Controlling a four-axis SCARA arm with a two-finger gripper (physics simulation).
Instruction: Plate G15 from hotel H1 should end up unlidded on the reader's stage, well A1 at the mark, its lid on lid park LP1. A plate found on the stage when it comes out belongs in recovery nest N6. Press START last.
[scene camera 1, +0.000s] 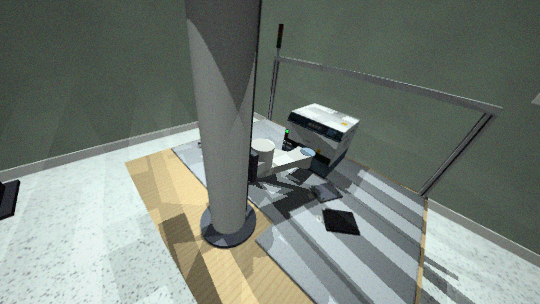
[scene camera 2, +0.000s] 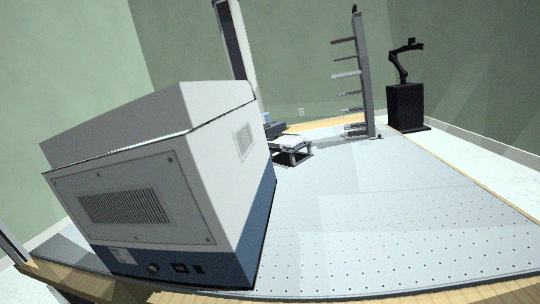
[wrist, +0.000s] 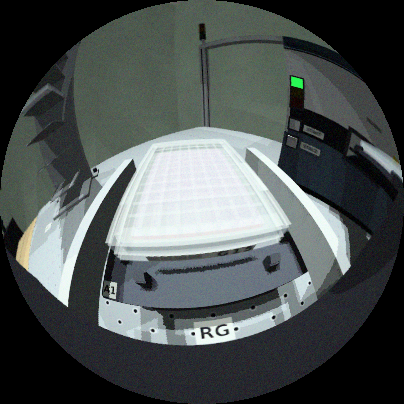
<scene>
I see my gripper (wrist: 189, 159) and an RG label (wrist: 216, 330).
</scene>
